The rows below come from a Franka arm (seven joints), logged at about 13 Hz.
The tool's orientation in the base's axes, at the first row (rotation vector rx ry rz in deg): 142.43 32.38 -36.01
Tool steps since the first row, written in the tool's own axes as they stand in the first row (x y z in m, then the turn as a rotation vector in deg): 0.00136 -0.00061 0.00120 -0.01 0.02 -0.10; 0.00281 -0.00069 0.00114 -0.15 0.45 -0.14; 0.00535 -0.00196 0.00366 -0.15 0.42 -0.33; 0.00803 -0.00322 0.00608 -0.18 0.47 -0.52; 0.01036 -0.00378 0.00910 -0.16 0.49 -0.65; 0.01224 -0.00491 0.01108 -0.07 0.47 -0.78; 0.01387 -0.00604 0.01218 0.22 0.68 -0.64; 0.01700 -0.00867 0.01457 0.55 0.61 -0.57; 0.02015 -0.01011 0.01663 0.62 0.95 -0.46; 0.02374 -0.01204 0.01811 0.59 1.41 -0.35
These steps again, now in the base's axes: 0.00041 0.00016 -0.00186 0.03 0.04 0.09; 0.00156 0.00064 -0.00261 0.15 -0.31 0.35; 0.00217 0.00088 -0.00635 0.19 -0.18 0.49; 0.00294 0.00121 -0.01009 0.25 -0.12 0.67; 0.00358 0.00056 -0.01383 0.32 -0.06 0.76; 0.00390 0.00082 -0.01676 0.43 0.05 0.81; 0.00430 0.00151 -0.01888 0.72 -0.11 0.62; 0.00475 0.00305 -0.02334 0.93 -0.01 0.37; 0.00592 0.00385 -0.02711 1.12 -0.32 0.37; 0.00738 0.00547 -0.03086 1.29 -0.75 0.48
